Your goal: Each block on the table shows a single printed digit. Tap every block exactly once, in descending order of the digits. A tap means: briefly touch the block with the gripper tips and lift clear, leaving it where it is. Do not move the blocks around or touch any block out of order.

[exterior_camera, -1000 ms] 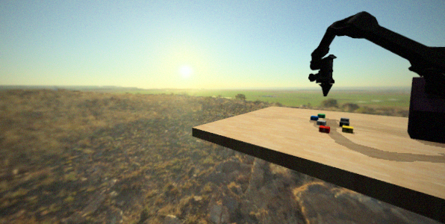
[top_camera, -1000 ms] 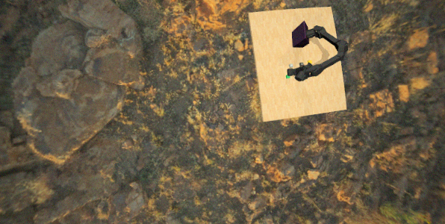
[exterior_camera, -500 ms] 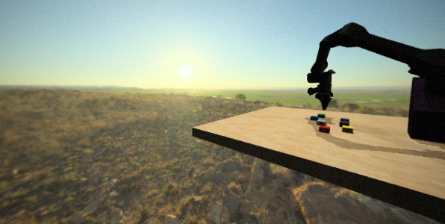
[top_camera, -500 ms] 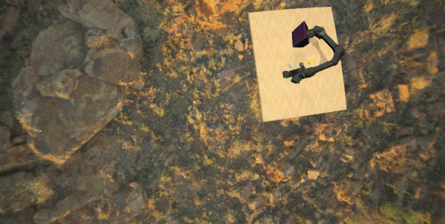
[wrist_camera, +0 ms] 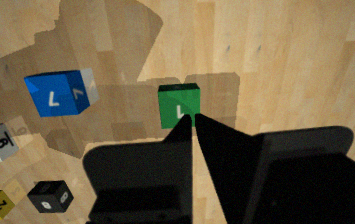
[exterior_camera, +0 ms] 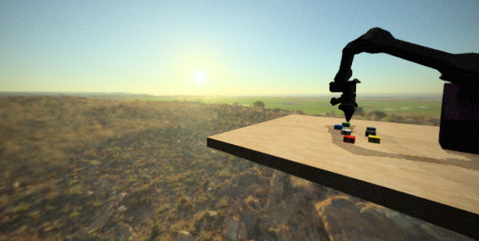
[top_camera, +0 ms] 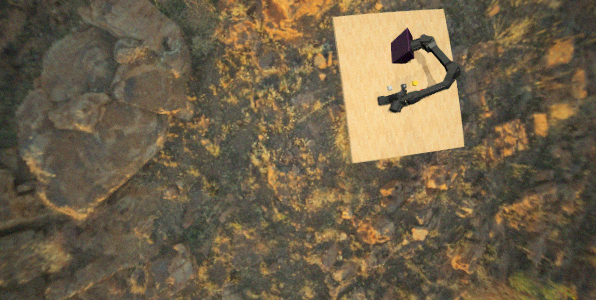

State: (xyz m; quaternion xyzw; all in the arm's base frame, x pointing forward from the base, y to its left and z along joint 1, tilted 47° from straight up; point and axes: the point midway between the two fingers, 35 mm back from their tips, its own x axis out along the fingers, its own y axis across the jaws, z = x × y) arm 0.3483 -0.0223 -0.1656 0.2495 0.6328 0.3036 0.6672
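Right now my gripper tip is 1 cm to the right of the green block, 1 cm short of it and 1 cm above it. Round my gripper tip: white block (20 cm to the left, 3 cm behind, 1 cm below); blue block (11 cm to the left, 2 cm ahead, 1 cm below); grey block (10 cm behind, 5 cm to the left, 1 cm below).
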